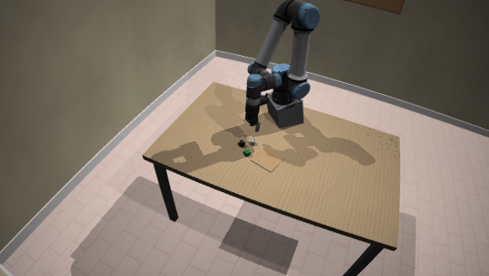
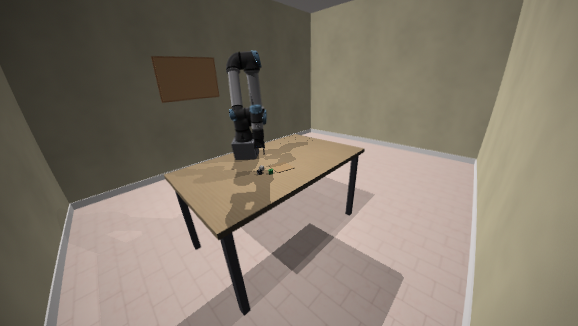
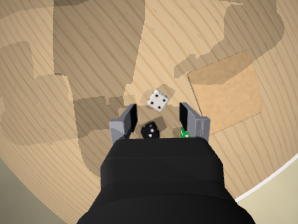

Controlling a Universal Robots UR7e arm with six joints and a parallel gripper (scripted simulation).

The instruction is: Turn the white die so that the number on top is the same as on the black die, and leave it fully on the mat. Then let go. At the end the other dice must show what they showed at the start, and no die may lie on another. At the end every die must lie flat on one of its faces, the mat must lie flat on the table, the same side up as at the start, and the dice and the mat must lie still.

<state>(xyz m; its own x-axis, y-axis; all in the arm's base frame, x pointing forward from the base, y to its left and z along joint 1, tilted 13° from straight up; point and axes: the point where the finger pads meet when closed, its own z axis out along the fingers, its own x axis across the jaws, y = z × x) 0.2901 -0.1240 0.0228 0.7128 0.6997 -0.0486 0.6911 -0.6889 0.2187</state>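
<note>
Now: the white die 120 mm below my hand. Round my hand: tan mat: 130 mm below, 110 mm to the left, 100 mm ahead; green die: 120 mm below, 100 mm ahead, 20 mm to the right; black die: 120 mm below, 60 mm to the right, 40 mm ahead.
</note>
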